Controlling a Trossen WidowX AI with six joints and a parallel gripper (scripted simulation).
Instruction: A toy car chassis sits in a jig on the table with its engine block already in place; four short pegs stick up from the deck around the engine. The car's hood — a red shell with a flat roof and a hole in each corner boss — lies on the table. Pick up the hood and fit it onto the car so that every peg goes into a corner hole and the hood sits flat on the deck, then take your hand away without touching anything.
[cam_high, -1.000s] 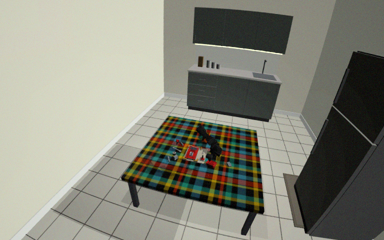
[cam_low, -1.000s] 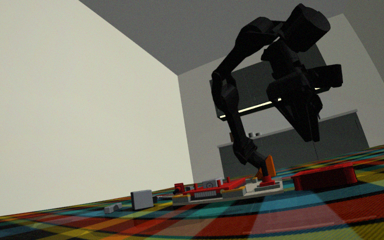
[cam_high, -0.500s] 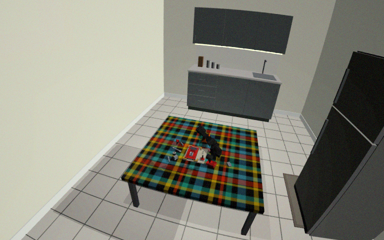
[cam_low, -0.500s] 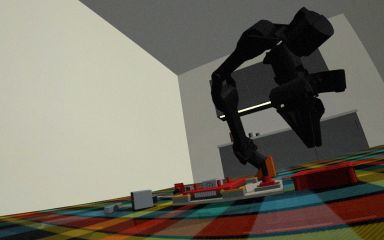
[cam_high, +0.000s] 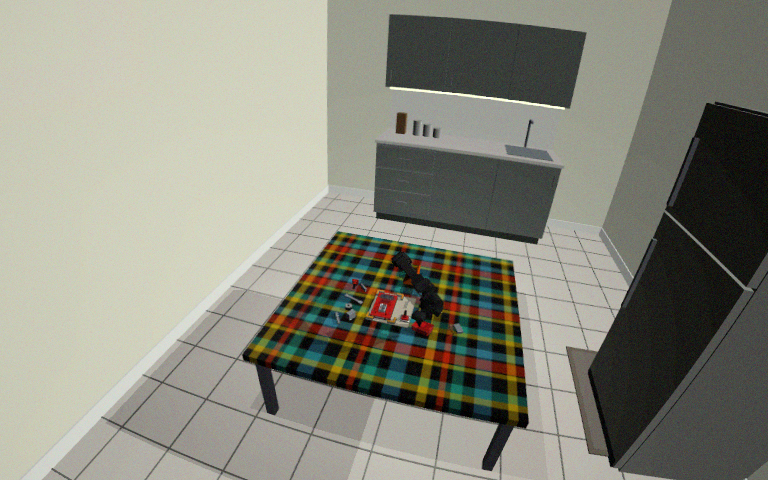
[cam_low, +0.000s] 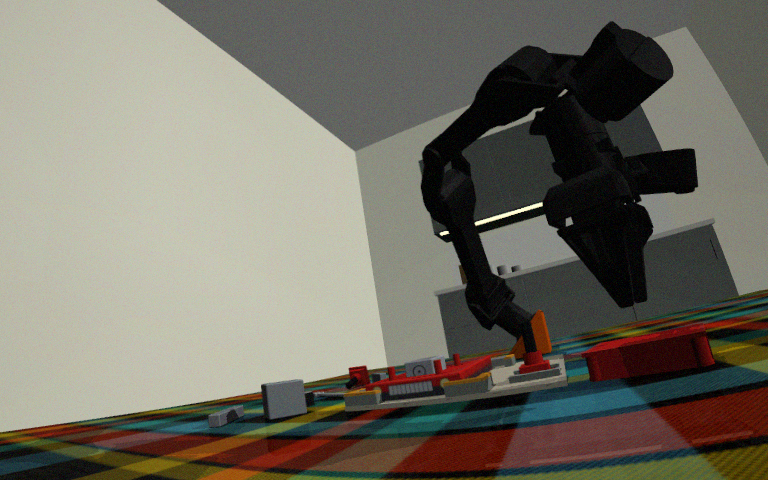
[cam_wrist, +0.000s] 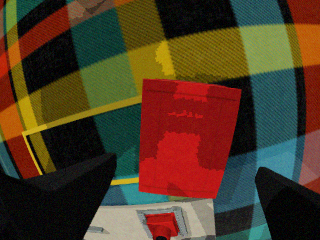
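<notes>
Right now my gripper tip is 4 cm above the red hood. Round my gripper tip: white jig plate (13 cm behind, 19 cm to the right, 4 cm below); grey engine block (9 cm behind, 22 cm to the right, 3 cm below).
</notes>
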